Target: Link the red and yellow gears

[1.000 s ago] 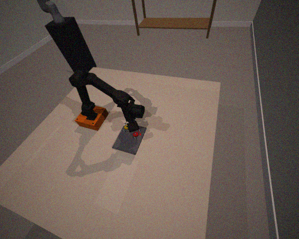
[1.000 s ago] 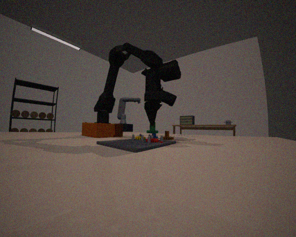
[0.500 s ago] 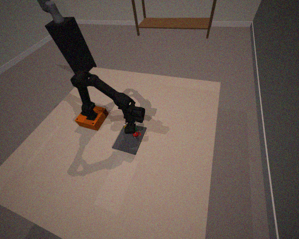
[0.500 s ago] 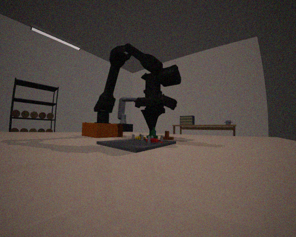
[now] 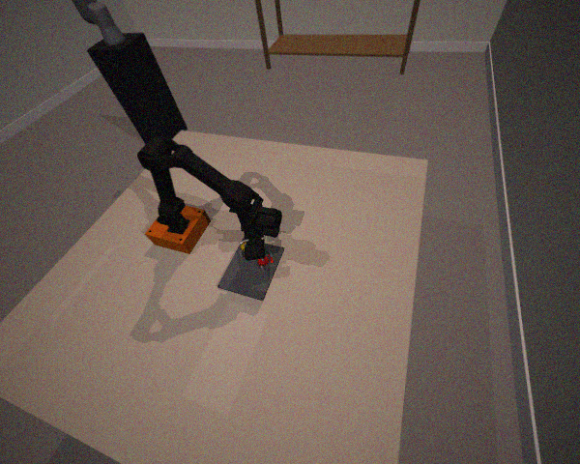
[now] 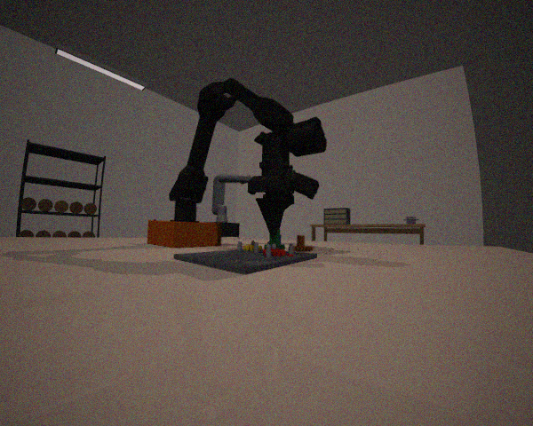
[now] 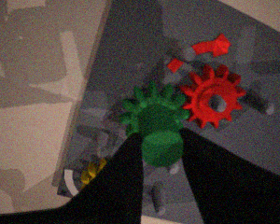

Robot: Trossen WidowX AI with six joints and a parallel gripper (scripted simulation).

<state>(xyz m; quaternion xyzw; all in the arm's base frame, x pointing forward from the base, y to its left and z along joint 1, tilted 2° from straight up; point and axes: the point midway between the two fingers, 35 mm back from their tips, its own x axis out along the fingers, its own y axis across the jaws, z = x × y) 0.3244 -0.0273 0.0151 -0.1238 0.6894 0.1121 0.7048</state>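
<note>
The green gear is 1 cm below my gripper tip. Round my gripper tip: red arrow: 4 cm ahead, 3 cm below, 2 cm to the right; yellow gear: 6 cm behind, 3 cm below, 2 cm to the left; red gear: 3 cm to the right, 3 cm below, 2 cm ahead.
</note>
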